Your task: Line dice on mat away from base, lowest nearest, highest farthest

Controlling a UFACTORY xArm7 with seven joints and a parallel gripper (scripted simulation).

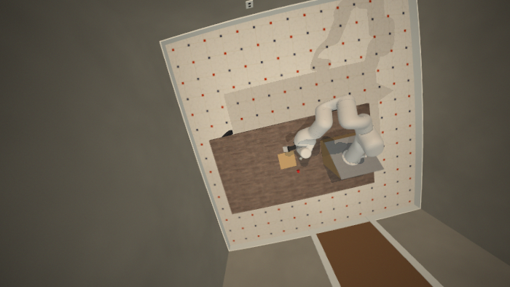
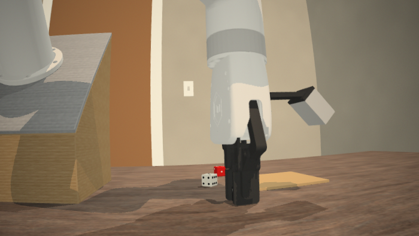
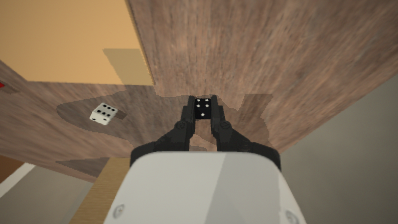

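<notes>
Right now my hand is 8 cm short of the tan mat, 14 cm to the right of it and 2 cm above it. Also, from my hand: red die (25 cm to the left, 1 cm below).
</notes>
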